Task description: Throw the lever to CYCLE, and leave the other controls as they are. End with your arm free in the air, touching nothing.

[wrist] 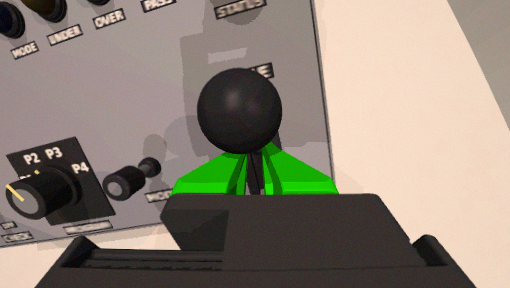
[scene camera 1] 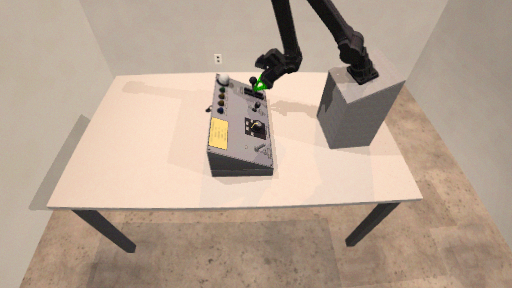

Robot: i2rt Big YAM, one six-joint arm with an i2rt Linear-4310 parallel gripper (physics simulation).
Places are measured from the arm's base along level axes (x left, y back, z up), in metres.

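Pixels of known places: gripper, between the fingertips: [scene camera 1: 254,89]; arm's base, origin of its link: [scene camera 1: 362,73].
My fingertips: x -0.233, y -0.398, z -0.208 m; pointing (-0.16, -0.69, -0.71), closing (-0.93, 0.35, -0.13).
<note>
For each thing: its middle in the pictures, then the offset to it from my fingertips. "spot": a spot on its surface instead. Level surfaces: height alone.
- sloped grey control panel, height of its surface: dz +0.002 m
- CYCLE label, a spot on its surface: [wrist: 266,71] spot: dx -0.033, dy -0.057, dz -0.004 m
- small black toggle, middle of its body: [wrist: 141,172] [scene camera 1: 255,108] dx +0.117, dy -0.019, dz -0.017 m
- rotary selector, middle of its body: [wrist: 44,193] [scene camera 1: 256,126] dx +0.235, dy -0.040, dz -0.015 m
- CHECK toggle, middle of its body: [scene camera 1: 260,146] dx +0.355, dy -0.051, dz -0.011 m
- white dome, a spot on its surface: [scene camera 1: 223,79] spot: dx -0.015, dy -0.147, dz +0.070 m
The lever's black ball knob [scene camera 1: 253,80] [wrist: 240,110] stands over the upper end of the sloped grey control panel [scene camera 1: 237,112] [wrist: 125,90]. In the wrist view the ball partly covers the CYCLE label [wrist: 266,71]; the lever's lower stem and exact tilt are hard to make out. My gripper [scene camera 1: 256,88] [wrist: 254,143] is shut, with its green fingers together just below and behind the ball, close to the lever. The ball hides the fingertips in the wrist view, so I cannot tell whether they touch the lever.
A small black toggle [scene camera 1: 256,105] [wrist: 125,182], a rotary selector [scene camera 1: 257,126] [wrist: 40,195] and a CHECK toggle [scene camera 1: 260,148] sit along the panel. A white dome [scene camera 1: 223,79] and small coloured lamps line its other side. The arm's grey pedestal [scene camera 1: 350,117] stands at the right.
</note>
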